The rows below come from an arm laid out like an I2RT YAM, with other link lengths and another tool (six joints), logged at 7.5 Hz.
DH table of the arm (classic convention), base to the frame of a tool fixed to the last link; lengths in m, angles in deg. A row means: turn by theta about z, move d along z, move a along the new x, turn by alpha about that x. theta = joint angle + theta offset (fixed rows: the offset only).
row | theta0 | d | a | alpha
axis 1 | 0 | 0.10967 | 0.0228 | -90
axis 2 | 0 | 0 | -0.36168 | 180
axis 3 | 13.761 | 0 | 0.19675 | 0
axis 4 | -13.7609 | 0.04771 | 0.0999 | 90
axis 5 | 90 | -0.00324 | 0 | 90
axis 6 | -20.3 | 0.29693 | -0.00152 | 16
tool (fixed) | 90 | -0.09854 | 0 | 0
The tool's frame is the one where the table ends.
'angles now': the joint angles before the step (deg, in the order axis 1, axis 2, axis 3, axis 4, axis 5, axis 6). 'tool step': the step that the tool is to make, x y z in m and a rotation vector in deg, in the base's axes. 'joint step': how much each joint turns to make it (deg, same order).
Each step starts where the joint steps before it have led.
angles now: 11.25 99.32 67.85 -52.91 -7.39 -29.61
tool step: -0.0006 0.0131 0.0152 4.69 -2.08 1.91
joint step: -0.45 -2.46 0.86 -0.69 -4.46 -1.86
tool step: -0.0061 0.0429 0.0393 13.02 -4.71 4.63
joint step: 0.09 -5.44 1.26 -0.28 -12.56 -2.18
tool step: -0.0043 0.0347 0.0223 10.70 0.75 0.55
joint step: 0.10 -0.98 0.42 1.33 -10.36 2.89
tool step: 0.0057 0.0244 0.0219 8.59 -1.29 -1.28
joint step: 0.00 -1.67 -1.66 6.12 -7.23 5.18
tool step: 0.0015 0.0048 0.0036 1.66 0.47 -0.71
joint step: 0.08 -0.09 -0.34 1.42 -1.25 1.93
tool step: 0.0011 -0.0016 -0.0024 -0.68 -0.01 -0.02
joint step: 0.01 0.26 0.09 -0.18 0.62 -0.34
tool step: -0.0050 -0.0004 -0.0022 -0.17 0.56 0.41
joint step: 0.09 -0.18 -0.44 -0.61 -0.08 -0.43
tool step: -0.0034 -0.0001 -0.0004 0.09 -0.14 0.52
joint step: 0.00 -0.34 -0.46 -0.15 -0.26 -0.62
